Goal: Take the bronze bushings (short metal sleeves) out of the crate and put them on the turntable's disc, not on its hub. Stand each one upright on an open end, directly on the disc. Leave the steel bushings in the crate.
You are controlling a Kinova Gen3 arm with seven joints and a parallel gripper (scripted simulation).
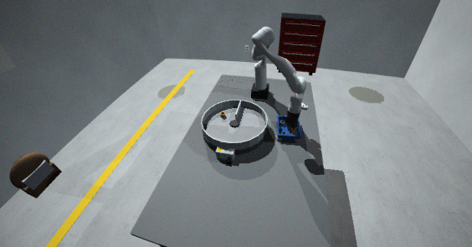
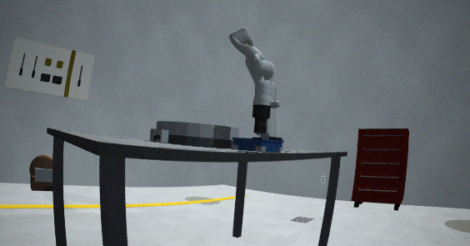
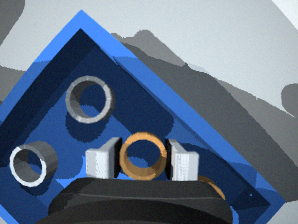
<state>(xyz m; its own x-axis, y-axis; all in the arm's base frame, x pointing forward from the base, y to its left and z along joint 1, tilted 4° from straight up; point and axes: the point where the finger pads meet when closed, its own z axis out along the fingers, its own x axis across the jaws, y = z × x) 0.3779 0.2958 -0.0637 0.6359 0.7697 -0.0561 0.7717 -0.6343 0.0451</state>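
The blue crate is 10 mm ahead of my hand and 30 mm to the right of it. Round my hand: turntable (90 mm ahead, 370 mm to the right, 20 mm above).
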